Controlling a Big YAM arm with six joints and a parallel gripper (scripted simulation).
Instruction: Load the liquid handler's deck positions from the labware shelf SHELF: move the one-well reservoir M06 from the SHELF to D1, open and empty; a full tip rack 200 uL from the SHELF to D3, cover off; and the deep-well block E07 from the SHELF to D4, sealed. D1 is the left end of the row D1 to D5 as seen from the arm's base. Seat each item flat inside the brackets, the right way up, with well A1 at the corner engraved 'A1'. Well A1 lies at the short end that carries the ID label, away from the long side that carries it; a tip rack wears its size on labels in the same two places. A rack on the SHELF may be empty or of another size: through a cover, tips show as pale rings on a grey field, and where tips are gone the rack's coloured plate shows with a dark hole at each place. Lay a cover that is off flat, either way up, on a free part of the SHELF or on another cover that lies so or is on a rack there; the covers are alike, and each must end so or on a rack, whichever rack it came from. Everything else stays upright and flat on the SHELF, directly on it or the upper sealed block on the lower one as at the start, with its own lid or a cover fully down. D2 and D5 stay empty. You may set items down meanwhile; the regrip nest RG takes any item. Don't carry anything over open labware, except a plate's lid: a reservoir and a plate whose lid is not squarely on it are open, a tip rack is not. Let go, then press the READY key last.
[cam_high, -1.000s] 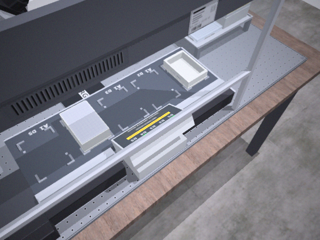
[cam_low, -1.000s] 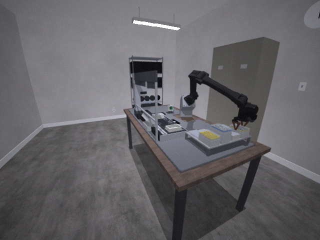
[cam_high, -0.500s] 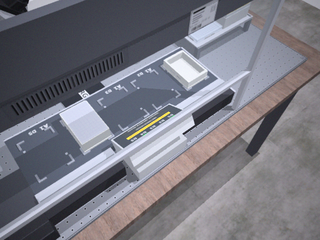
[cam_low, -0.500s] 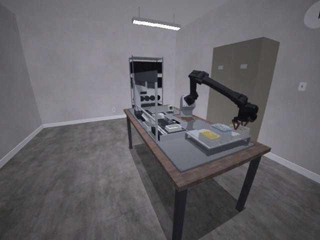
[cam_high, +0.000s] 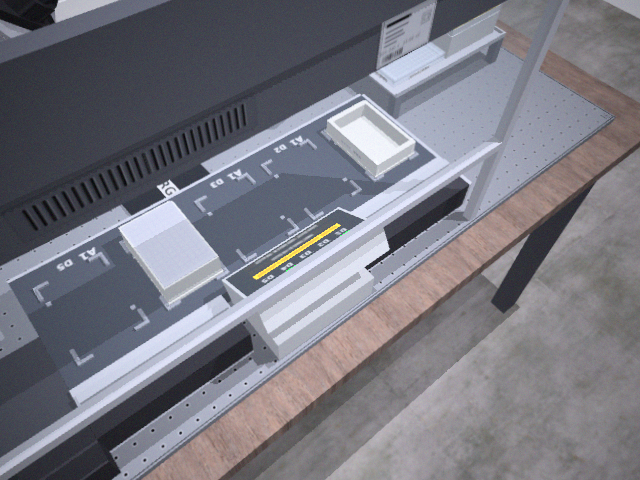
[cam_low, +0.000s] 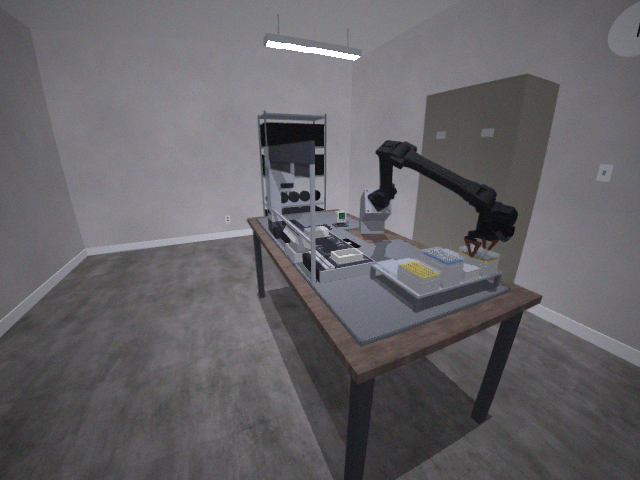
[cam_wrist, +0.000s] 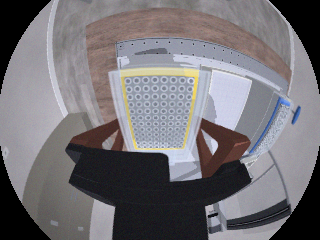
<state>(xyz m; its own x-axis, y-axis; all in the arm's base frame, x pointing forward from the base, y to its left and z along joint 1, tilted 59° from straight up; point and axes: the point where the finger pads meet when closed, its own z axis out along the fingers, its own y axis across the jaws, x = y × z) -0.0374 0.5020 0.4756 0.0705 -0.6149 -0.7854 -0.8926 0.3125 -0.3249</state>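
Now: the yellow tip rack 1 cm ahead of my hand, 1 cm to the right of it and 3 cm below it. The rest, counted from my hand: clear flat plate: 33 cm ahead, 11 cm to the right, 6 cm below; then white one-well reservoir: 47 cm ahead, 28 cm to the right, 7 cm below; then shelf: 17 cm ahead, 5 cm to the right, 7 cm below.
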